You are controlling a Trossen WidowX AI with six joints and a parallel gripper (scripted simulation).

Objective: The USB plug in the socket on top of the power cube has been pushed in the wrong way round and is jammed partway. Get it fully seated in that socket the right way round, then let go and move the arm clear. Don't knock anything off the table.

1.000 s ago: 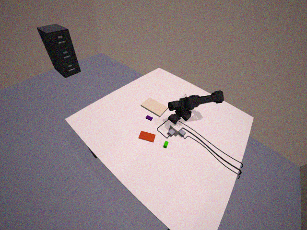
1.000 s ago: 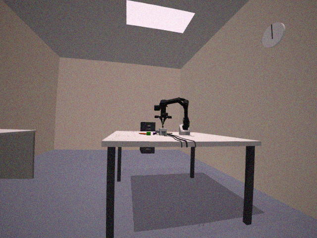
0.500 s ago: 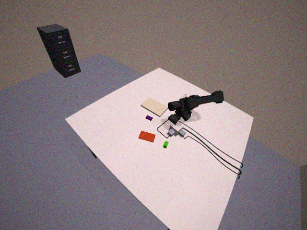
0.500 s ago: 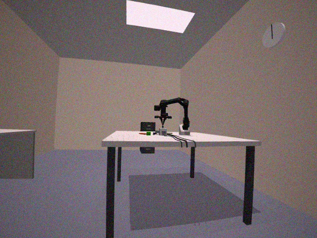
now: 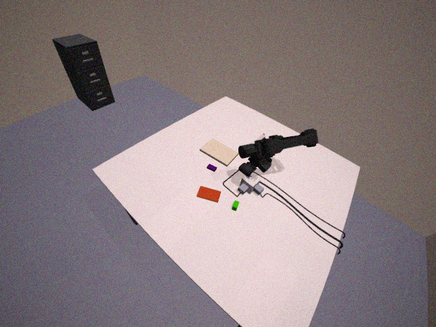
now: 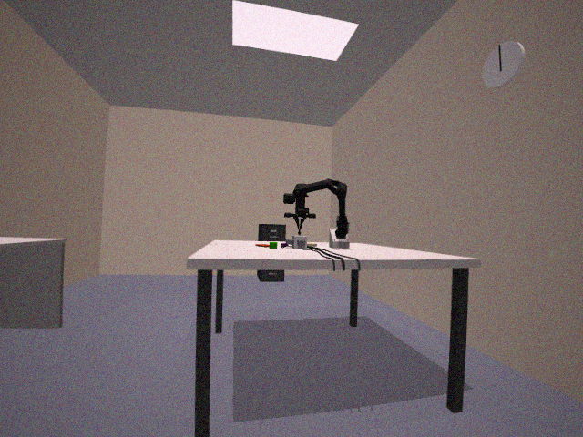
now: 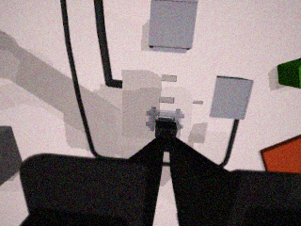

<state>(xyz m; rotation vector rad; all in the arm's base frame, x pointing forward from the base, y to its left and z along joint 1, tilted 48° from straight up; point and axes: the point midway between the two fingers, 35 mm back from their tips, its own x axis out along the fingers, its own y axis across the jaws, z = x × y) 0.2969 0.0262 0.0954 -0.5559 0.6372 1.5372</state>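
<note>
Right now my gripper tip is 2 cm above the grey USB plug. From my gripper tip the other things lie so: orange slab 20 cm ahead, 10 cm to the right, 11 cm below; purple block 6 cm ahead, 22 cm to the right, 11 cm below; green block 16 cm ahead, 5 cm to the left, 10 cm below.
</note>
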